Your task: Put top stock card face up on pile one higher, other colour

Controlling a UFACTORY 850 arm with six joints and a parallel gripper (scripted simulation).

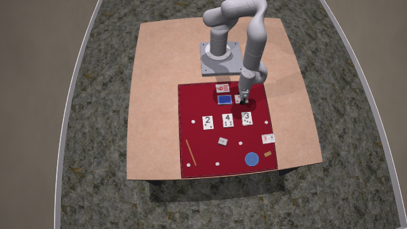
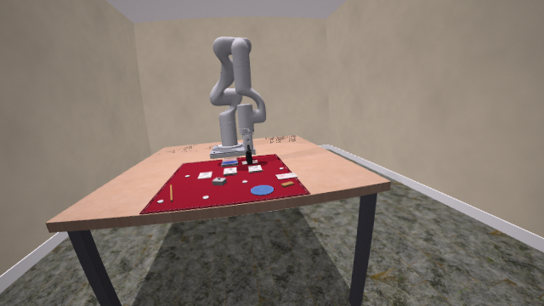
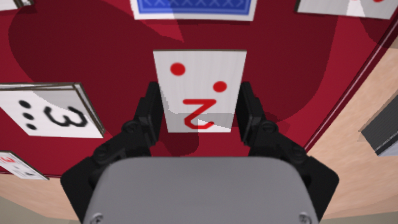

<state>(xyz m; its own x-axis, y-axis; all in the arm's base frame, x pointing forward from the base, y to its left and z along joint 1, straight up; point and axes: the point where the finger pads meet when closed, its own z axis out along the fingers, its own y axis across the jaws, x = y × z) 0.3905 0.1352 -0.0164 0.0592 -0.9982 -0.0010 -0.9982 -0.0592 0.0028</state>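
My hand is 180 mm short of the red card cloth, 110 mm to the left of it and 30 mm above it. Also, from my hand: blue disc (410 mm ahead, 40 mm to the left, 10 mm below); grey block (290 mm ahead, 140 mm to the right); wooden stick (360 mm ahead, 330 mm to the right, 10 mm below).
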